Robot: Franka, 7 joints.
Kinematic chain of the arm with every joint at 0, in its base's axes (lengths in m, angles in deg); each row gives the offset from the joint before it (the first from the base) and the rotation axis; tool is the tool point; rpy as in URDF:
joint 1: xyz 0 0 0.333 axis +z
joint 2: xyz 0 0 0 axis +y
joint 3: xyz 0 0 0.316 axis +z
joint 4: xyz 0.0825 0 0 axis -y
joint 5: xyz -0.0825 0 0.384 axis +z
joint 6: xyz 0 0 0 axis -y
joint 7: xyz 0.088 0 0 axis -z
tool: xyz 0 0 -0.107 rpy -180 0 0
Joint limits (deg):
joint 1: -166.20..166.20
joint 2: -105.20..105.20
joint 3: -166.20..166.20
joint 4: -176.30..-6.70
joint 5: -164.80..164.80
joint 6: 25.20..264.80
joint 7: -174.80..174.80
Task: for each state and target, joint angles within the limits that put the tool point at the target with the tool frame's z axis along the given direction. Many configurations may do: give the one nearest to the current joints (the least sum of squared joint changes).
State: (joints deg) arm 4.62 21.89 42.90 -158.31 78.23 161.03 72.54
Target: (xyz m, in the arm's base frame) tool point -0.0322 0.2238 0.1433 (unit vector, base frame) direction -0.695 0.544 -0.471
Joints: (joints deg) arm -7.08 34.63 79.61 -172.03 121.64 149.59 72.54
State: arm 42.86 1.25 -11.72 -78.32 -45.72 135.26 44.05
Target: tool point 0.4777 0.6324 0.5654 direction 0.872 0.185 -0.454
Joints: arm 57.84 40.55 -7.28 -52.83 -49.32 134.90 44.05
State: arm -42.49 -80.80 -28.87 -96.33 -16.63 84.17 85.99
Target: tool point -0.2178 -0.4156 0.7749 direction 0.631 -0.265 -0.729
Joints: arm -8.36 -58.05 -52.24 -79.41 -18.83 78.29 85.99
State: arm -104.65 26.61 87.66 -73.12 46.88 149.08 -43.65
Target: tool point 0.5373 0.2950 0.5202 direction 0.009 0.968 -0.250
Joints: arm -50.76 32.64 91.18 -110.09 53.19 143.25 -43.65
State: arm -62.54 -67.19 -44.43 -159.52 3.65 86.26 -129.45
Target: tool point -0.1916 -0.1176 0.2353 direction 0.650 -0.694 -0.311
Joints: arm -108.70 -47.98 -78.51 -176.30 15.62 119.23 -129.45
